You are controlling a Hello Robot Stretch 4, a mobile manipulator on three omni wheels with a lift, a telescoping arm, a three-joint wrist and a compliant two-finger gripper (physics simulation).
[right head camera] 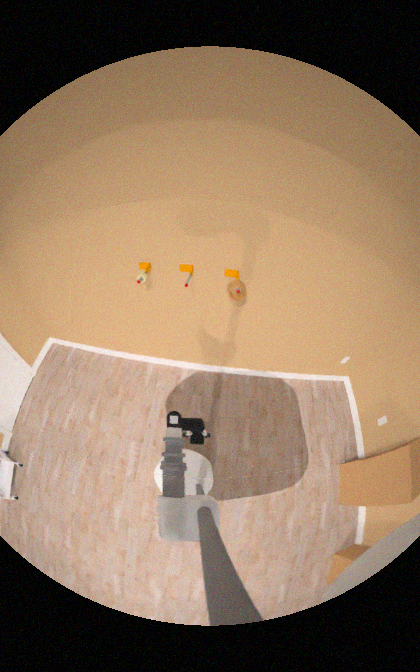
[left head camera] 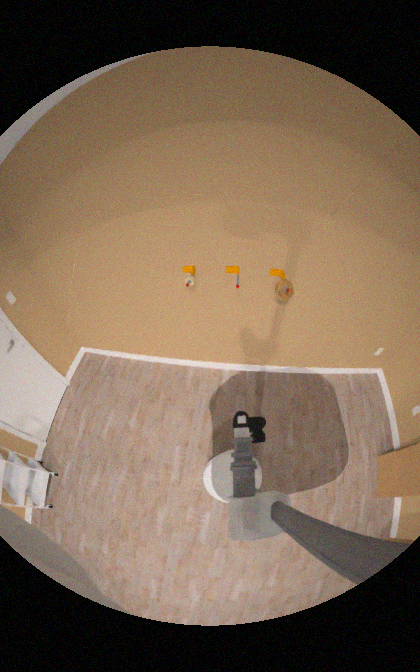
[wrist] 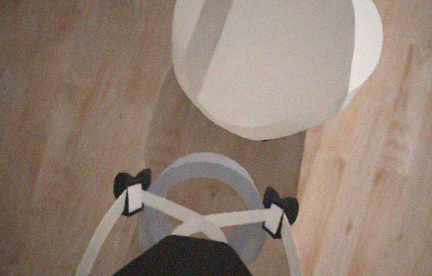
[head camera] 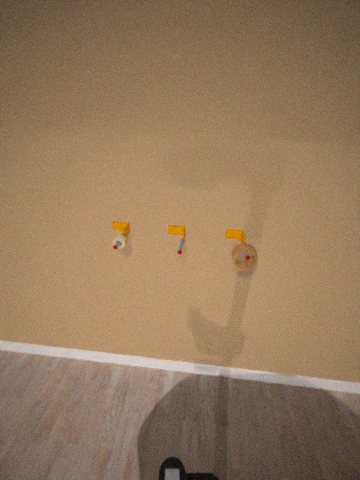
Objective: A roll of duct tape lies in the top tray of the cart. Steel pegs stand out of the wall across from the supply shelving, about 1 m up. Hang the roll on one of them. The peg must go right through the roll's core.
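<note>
The grey duct tape roll is in the wrist view, between the fingertips of my gripper, which is shut on its outer sides. Its core opening shows floor behind it. On the wall, the middle peg is bare, with a red tip and an orange bracket above. The left peg carries a small cream ring. The right peg passes through a brown ring. In the head views my gripper is low in front of the wall, out over the floor; the roll is not clearly visible there.
The white round base stands below the arm. A white wheeled cart is at the far left. A tan box-like object stands at the right. A white baseboard runs along the wall's foot.
</note>
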